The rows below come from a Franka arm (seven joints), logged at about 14 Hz.
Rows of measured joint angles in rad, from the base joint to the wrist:
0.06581, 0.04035, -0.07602, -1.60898, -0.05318, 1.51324, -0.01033
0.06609, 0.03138, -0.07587, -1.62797, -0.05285, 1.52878, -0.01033
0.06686, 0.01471, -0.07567, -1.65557, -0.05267, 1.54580, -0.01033
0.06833, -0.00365, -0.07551, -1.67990, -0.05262, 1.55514, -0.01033
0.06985, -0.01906, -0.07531, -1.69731, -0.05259, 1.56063, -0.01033
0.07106, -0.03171, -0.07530, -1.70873, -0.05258, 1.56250, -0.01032
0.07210, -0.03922, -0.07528, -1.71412, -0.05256, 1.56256, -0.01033
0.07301, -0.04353, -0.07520, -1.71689, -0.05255, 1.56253, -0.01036
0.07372, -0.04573, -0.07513, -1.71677, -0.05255, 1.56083, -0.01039
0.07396, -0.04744, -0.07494, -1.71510, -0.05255, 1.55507, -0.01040
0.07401, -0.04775, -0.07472, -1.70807, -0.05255, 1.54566, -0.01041
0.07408, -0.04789, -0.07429, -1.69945, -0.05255, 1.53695, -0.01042
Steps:
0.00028, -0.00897, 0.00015, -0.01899, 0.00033, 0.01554, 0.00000
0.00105, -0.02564, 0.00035, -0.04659, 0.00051, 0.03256, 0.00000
0.00252, -0.04400, 0.00051, -0.07092, 0.00056, 0.04190, 0.00000
0.00404, -0.05941, 0.00071, -0.08833, 0.00059, 0.04739, 0.00000
0.00525, -0.07206, 0.00072, -0.09975, 0.00060, 0.04926, 0.00001
0.00629, -0.07957, 0.00074, -0.10514, 0.00062, 0.04932, 0.00000
0.00720, -0.08388, 0.00082, -0.10791, 0.00063, 0.04929, -0.00003
0.00791, -0.08608, 0.00089, -0.10779, 0.00063, 0.04759, -0.00006
0.00815, -0.08779, 0.00108, -0.10612, 0.00063, 0.04183, -0.00007
0.00820, -0.08810, 0.00130, -0.09909, 0.00063, 0.03242, -0.00008
0.00827, -0.08824, 0.00173, -0.09047, 0.00063, 0.02371, -0.00009

